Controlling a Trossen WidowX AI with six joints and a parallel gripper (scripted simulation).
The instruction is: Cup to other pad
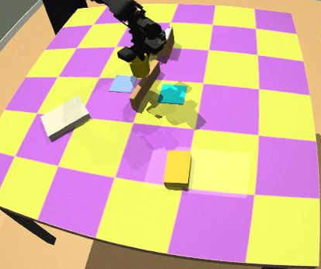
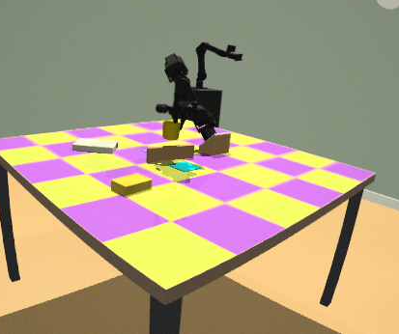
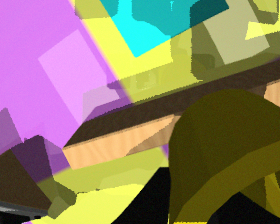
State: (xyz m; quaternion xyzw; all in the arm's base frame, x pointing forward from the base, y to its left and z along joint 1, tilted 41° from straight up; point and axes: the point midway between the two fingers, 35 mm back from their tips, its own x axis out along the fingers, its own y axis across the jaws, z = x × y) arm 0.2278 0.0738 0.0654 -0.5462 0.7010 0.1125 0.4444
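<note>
My gripper tip is 40 mm short of the cyan pad, 90 mm to the right of it and 130 mm above it. Round my gripper tip: white block: 200 mm ahead, 290 mm to the right, 100 mm below; long tan bar: 20 mm ahead, 10 mm to the right, 100 mm below; yellow cup: 20 mm ahead, 20 mm to the right.
</note>
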